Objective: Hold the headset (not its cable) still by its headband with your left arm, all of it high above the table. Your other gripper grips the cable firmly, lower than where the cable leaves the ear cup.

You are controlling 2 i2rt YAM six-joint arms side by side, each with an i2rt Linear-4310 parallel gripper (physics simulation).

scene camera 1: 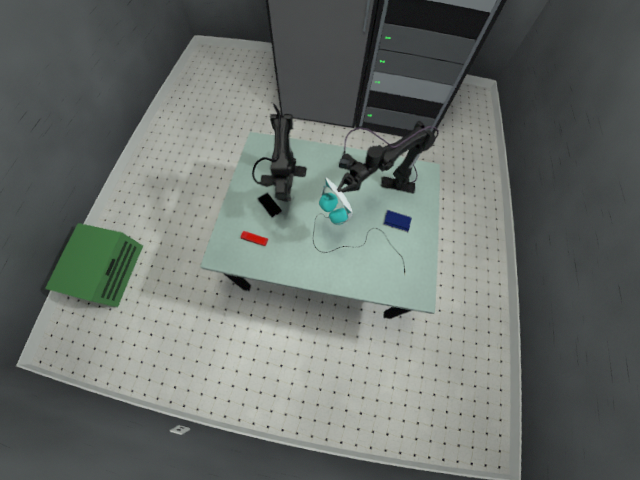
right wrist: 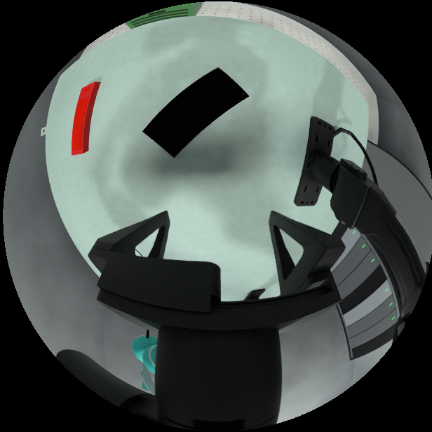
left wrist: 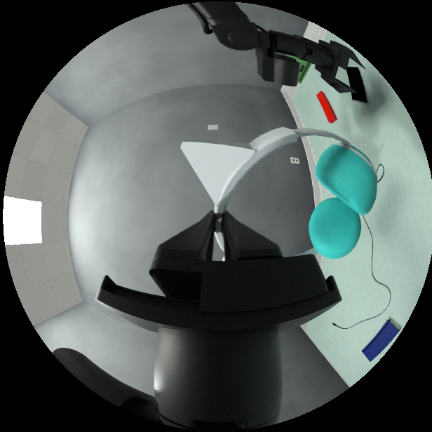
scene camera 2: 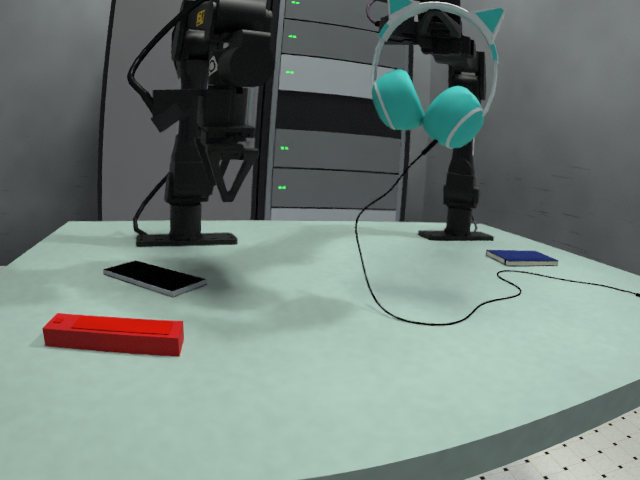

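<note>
The headset, with teal ear cups (scene camera 1: 328, 202) (scene camera 2: 454, 116) (left wrist: 345, 175) (right wrist: 144, 348) and a white cat-ear headband (scene camera 2: 377, 56) (left wrist: 272, 141), hangs high above the table, cups down. My left gripper (scene camera 1: 340, 190) (left wrist: 218, 215) is shut on the headband beside a cat ear. The thin black cable (scene camera 1: 342, 246) (scene camera 2: 434, 324) (left wrist: 372, 255) leaves the lower cup, drops in a curve and runs along the table to the right in scene camera 2. My right gripper (scene camera 2: 229, 198) (left wrist: 359, 79) (right wrist: 218, 216) is open and empty, pointing down, well left of the cable in scene camera 2.
A black phone (scene camera 1: 269, 205) (scene camera 2: 155, 277) (right wrist: 195, 112) lies below my right gripper. A red box (scene camera 1: 254, 238) (scene camera 2: 113, 334) lies nearer the front. A blue notebook (scene camera 1: 397, 220) (scene camera 2: 522, 257) lies at the right. Server racks stand behind the table (scene camera 1: 310, 273).
</note>
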